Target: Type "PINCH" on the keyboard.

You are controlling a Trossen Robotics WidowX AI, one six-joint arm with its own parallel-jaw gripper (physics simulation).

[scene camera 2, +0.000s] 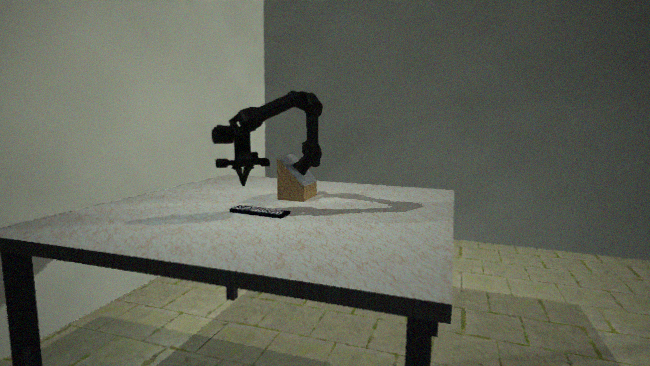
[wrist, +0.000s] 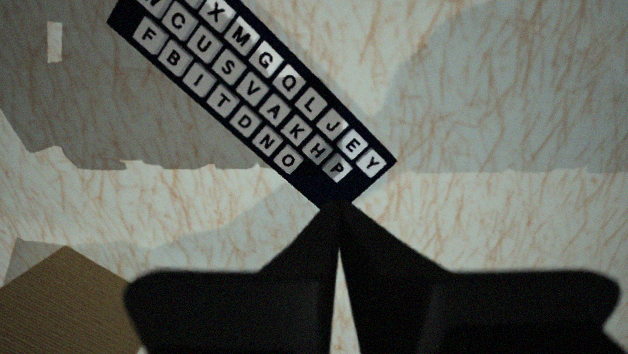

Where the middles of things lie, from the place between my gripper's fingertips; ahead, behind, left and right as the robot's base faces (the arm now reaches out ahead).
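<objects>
Black keyboard [wrist: 308, 178]: from my hand, 7 cm to the left, 1 cm ahead, 9 cm below.
</objects>
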